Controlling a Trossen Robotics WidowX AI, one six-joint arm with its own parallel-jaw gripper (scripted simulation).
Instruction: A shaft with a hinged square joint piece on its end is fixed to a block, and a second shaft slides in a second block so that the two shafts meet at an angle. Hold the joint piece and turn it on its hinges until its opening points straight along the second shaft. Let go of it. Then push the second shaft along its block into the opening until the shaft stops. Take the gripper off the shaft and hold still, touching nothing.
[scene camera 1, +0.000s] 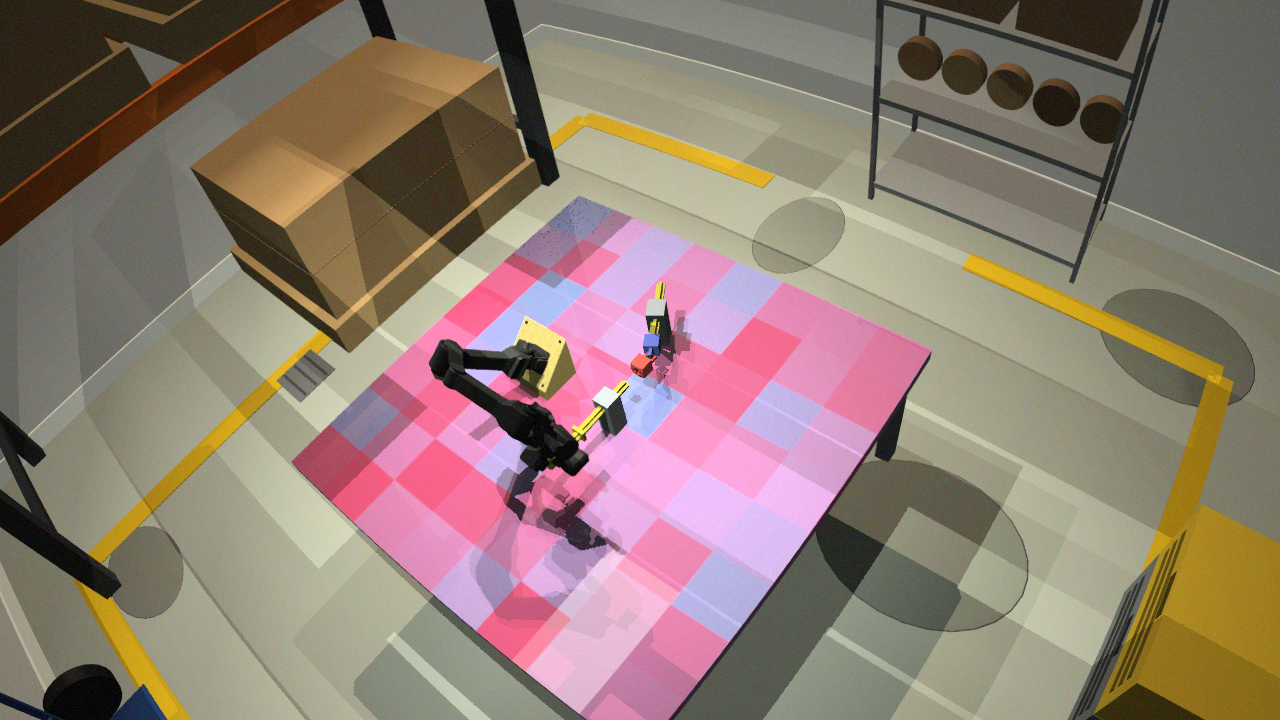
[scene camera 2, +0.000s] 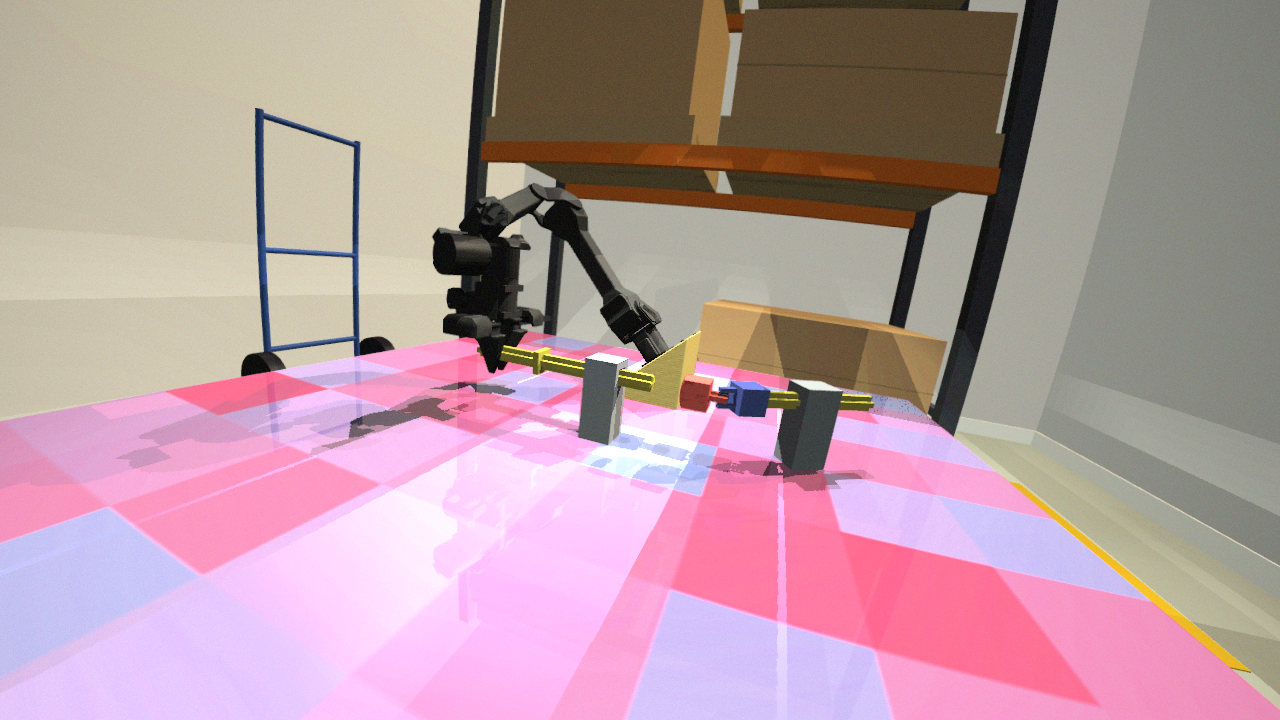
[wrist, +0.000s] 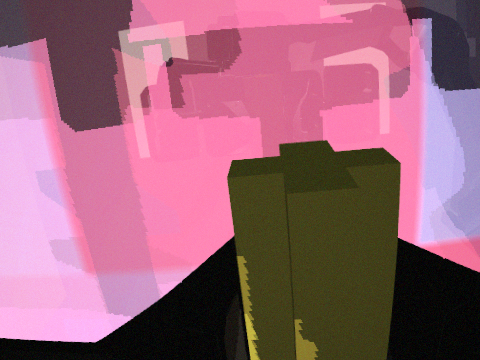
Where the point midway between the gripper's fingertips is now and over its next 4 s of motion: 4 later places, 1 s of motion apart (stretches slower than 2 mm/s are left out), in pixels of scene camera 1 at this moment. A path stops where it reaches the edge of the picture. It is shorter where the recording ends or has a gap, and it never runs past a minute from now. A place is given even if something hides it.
My gripper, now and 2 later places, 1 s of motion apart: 559, 465; 569, 454; 580, 442
